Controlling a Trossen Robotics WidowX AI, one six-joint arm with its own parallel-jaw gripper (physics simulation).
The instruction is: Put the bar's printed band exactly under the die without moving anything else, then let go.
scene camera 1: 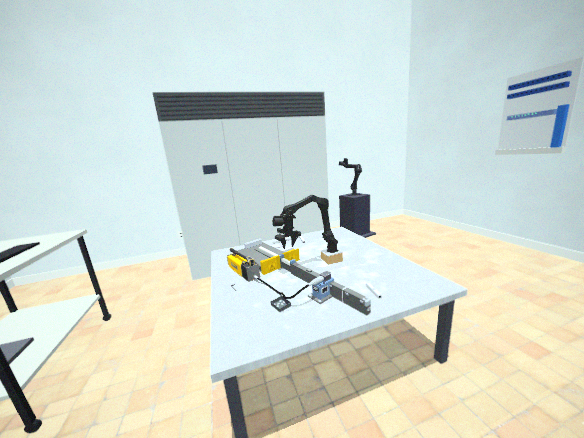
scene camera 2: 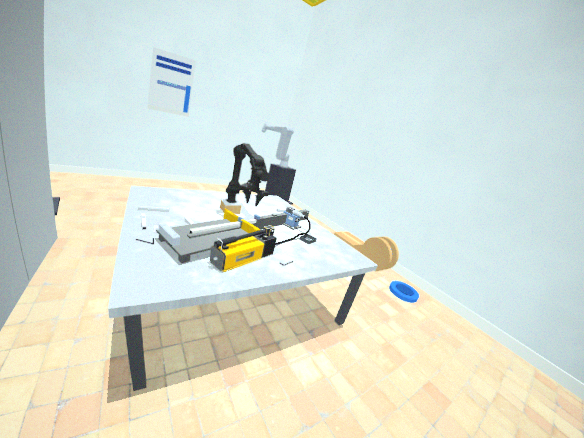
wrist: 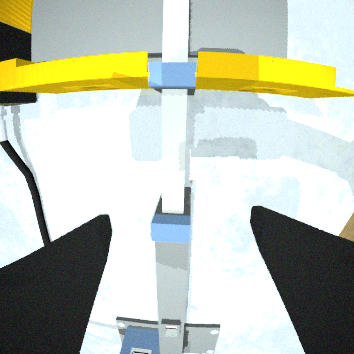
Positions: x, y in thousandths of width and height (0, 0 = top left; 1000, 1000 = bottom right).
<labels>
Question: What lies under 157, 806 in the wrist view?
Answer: The gripper.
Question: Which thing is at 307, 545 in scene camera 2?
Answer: A clamp station.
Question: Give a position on a clamp station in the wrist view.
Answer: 196, 151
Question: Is the gripper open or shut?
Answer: Open.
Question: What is the gripper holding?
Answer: Nothing.
</labels>
